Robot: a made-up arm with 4 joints.
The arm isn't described. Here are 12 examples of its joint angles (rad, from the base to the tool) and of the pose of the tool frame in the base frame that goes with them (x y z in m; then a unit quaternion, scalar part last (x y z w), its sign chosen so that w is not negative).
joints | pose
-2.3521 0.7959 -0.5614 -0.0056 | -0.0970 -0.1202 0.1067 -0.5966 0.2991 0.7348 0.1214
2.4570 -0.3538 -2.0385 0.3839 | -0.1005 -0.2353 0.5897 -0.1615 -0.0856 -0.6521 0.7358
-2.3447 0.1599 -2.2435 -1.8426 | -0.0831 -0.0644 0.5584 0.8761 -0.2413 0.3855 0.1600
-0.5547 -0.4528 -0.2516 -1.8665 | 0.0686 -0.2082 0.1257 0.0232 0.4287 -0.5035 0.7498
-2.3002 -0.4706 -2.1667 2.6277 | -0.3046 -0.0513 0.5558 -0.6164 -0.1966 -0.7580 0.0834
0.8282 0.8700 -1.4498 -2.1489 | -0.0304 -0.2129 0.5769 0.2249 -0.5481 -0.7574 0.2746
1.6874 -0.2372 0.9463 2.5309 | 0.0839 0.1768 0.6593 0.3071 -0.0499 0.4661 0.8282
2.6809 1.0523 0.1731 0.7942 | -0.3300 0.2007 0.5492 0.2880 -0.1839 0.8514 0.3980
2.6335 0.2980 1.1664 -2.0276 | -0.2589 0.1231 0.7194 -0.3926 -0.8847 -0.0358 0.2488
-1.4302 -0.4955 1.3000 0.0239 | 0.1425 -0.0164 0.1788 -0.3079 -0.0401 0.2466 0.9180
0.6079 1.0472 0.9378 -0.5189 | 0.2851 0.0974 0.6824 -0.9268 -0.3326 0.0435 0.1690
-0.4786 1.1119 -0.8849 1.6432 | 0.3553 -0.1300 0.4211 0.6990 -0.2695 -0.3062 0.5874
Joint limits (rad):
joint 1: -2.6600..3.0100
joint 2: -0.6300..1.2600
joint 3: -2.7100..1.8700
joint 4: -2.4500..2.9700
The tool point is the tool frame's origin. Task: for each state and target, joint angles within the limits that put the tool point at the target. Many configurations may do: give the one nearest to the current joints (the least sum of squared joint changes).
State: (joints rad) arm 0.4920 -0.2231 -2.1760 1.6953
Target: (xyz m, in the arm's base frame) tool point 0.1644 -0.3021 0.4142
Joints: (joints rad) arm 0.2842 -0.2447 -1.9457 1.6376
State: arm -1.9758 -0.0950 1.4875 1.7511
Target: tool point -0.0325 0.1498 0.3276
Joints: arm -2.0067 -0.1563 1.3614 1.7295
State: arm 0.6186 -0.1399 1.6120 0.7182
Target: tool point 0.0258 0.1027 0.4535
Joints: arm 0.4221 -0.0345 1.8700 1.5103
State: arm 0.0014 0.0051 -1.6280 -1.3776
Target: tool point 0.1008 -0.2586 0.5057
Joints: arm -0.6980 0.6102 -1.1078 -1.1106
